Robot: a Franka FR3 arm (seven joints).
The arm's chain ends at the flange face. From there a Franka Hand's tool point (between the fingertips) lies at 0.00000 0.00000 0.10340 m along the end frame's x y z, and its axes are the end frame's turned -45 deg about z.
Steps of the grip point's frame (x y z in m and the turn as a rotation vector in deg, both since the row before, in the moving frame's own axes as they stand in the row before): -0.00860 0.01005 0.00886 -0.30 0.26 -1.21; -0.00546 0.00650 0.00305 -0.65 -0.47 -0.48; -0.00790 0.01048 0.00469 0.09 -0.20 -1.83; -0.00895 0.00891 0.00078 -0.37 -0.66 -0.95
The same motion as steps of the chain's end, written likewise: 0.00031 0.01314 0.00886 -0.03 0.40 -1.21; 0.00050 0.00703 0.00306 -0.79 0.13 -0.48; 0.00219 0.01285 0.00469 -0.08 -0.21 -1.83; 0.00033 0.01131 0.00079 -0.73 -0.21 -0.95
